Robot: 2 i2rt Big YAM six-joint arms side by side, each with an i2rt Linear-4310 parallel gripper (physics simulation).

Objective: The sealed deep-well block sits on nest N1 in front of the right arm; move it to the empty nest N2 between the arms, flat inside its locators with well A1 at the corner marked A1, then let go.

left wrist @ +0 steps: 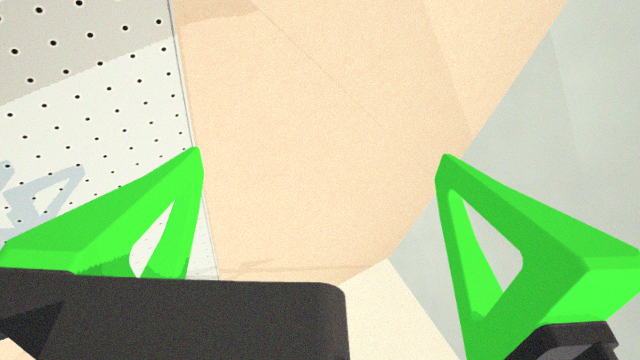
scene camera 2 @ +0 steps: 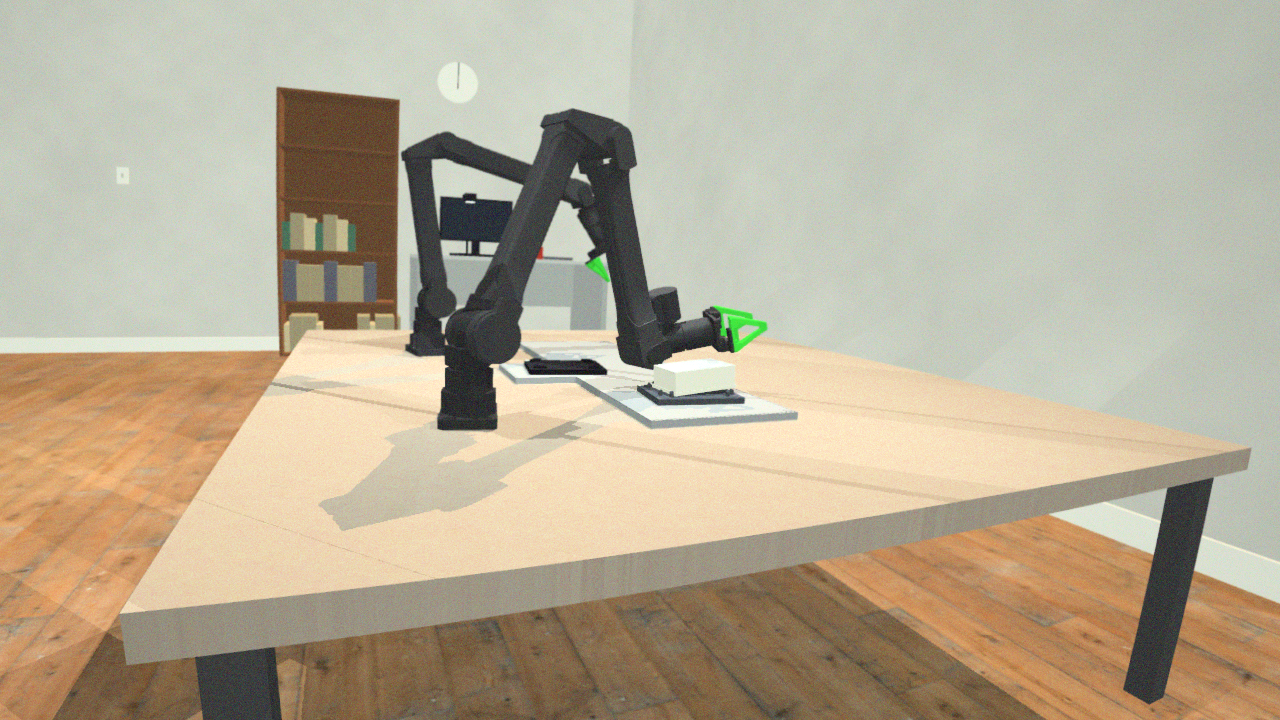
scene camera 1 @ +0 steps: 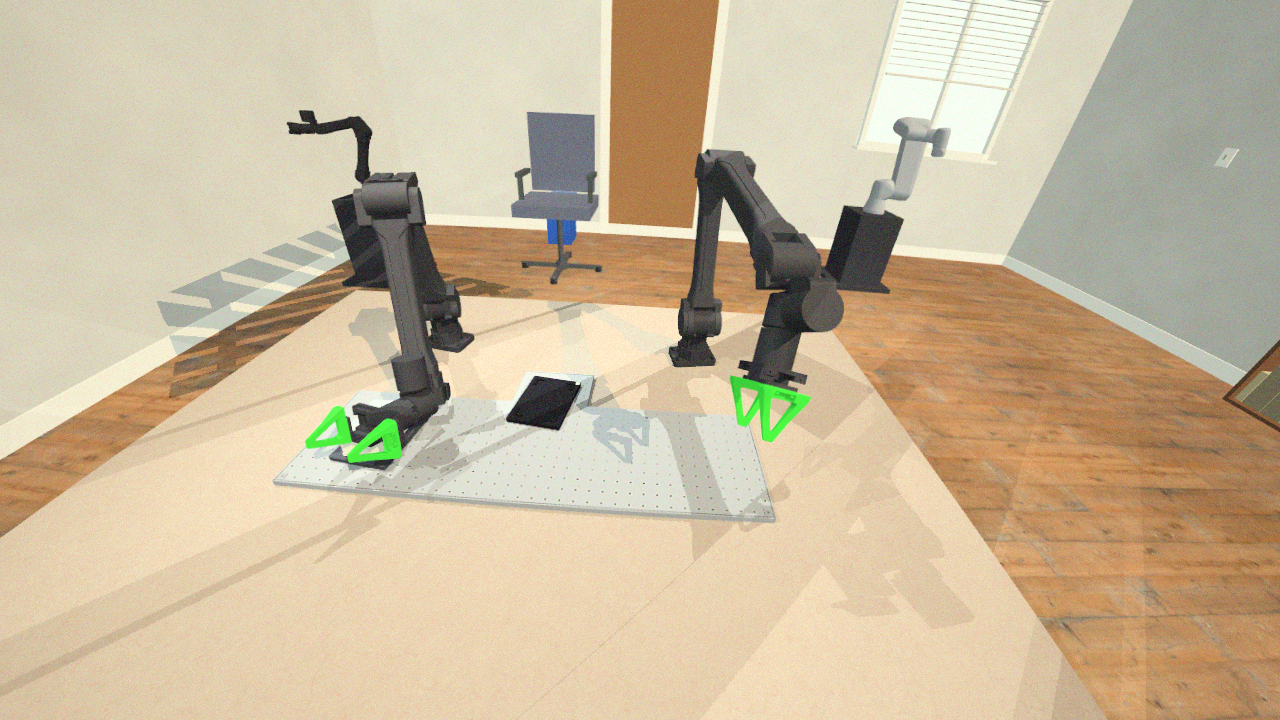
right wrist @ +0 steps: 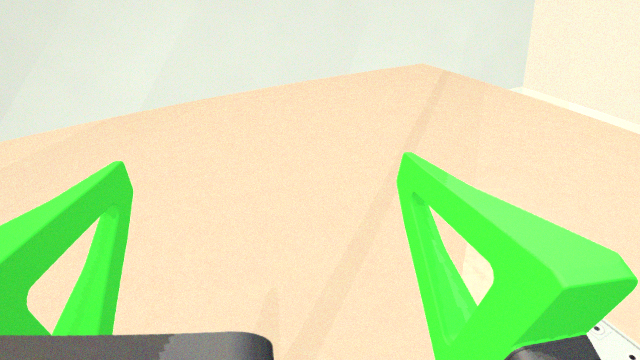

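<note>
The white sealed deep-well block [scene camera 2: 693, 377] sits on the dark nest N1 [scene camera 2: 707, 400] [scene camera 1: 362, 460]; in scene camera 1 the right gripper and wrist largely hide it. The dark nest N2 [scene camera 1: 543, 401] [scene camera 2: 565, 367] is empty, between the arms. My right gripper [scene camera 1: 329, 451] [scene camera 2: 760, 327] [right wrist: 266, 170] is open and empty, tilted almost level, above the block with its fingers reaching out past it. My left gripper [scene camera 1: 756, 431] [left wrist: 322, 162] is open and empty, pointing down above the table near the board's right end in scene camera 1. The A1 marks are too small to read.
A pale perforated board [scene camera 1: 626, 483] [scene camera 2: 769, 413] [left wrist: 100, 90] lies on the table [scene camera 1: 501, 608] [scene camera 2: 805, 483] and carries N1. N2 rests on a pale plate section at the board's back edge in scene camera 1. A chair [scene camera 1: 561, 152] stands behind the table.
</note>
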